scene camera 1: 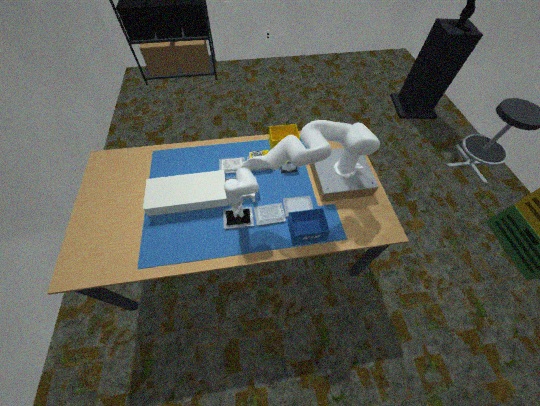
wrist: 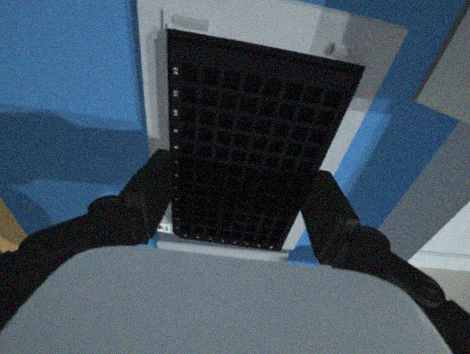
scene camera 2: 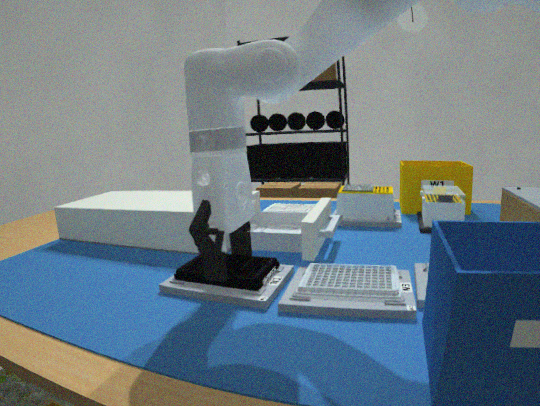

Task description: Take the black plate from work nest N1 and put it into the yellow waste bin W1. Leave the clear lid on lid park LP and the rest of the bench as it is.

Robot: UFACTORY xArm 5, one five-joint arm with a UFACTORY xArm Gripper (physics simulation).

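Frame: origin at the arm's base, x right, y ahead, z up, level; millimetres.
Seen in the pictures: gripper, fingertip midpoint: (scene camera 1: 239, 216) (wrist: 241, 180) (scene camera 2: 230, 267); arm's base at its link origin: (scene camera 1: 344, 169).
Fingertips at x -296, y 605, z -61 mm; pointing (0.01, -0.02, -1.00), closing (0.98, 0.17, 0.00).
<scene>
Offsets run from my fingertips to a thing's top centre. "pt": to the spot under its first point.
The black plate {dx -1, dy +5, dz +5 mm} (scene camera 1: 231, 218) (scene camera 2: 240, 275) (wrist: 250, 130) lies level at work nest N1 (scene camera 1: 227, 226) (scene camera 2: 225, 296) (wrist: 280, 22); no clear gap shows between them. My gripper (scene camera 1: 239, 215) (scene camera 2: 230, 260) (wrist: 241, 180) points down and is shut on the plate, one black finger against each long side, nearer the plate's A1 end. The yellow waste bin W1 {dx +564, dy -253, dz +95 mm} (scene camera 1: 283, 131) (scene camera 2: 411, 187) stands at the back, partly behind the arm in scene camera 1. A pale flat holder {dx +83, dy -329, dz -5 mm} (scene camera 1: 298, 205) stands behind the blue bin; I cannot tell whether it is lid park LP or whether the clear lid is on it.
A long white box {pt dx +117, dy +299, dz +59 mm} (scene camera 1: 185, 191) (scene camera 2: 125, 220) stands left of and behind the gripper. A nest with a white plate {pt dx +26, dy -172, dz -9 mm} (scene camera 1: 270, 213) (scene camera 2: 350, 278) is close to the right of N1. A blue bin {dx -74, dy -366, dz +95 mm} (scene camera 1: 308, 227) (scene camera 2: 480, 320) is farther right. Tip boxes {dx +404, dy -101, dz +52 mm} (scene camera 2: 366, 206) {pt dx +352, dy -278, dz +25 mm} (scene camera 2: 442, 207) stand before W1.
</scene>
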